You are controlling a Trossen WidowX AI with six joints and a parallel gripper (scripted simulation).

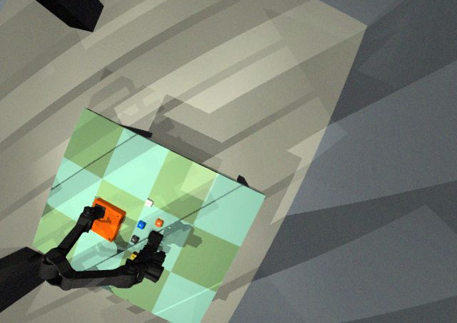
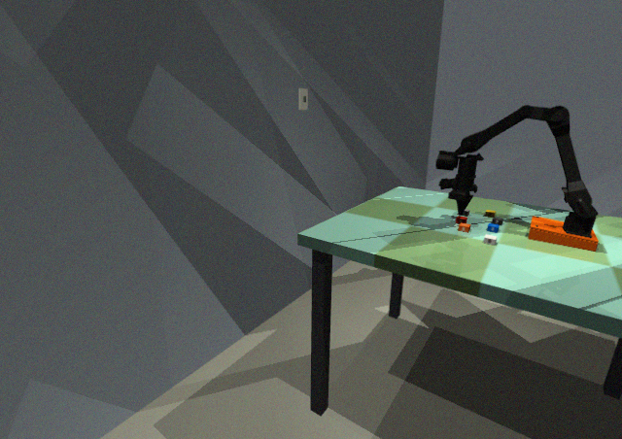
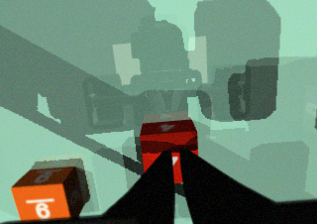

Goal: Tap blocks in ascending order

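Now: gripper tip 10 mm past the red block and 20 mm above it. The rest, counted from my gripper tip: blue block (110 mm behind, 40 mm to the left, 20 mm below); then grey block (10 mm behind, 110 mm to the right, 20 mm below); then orange block (20 mm behind, 90 mm to the left, 20 mm below).
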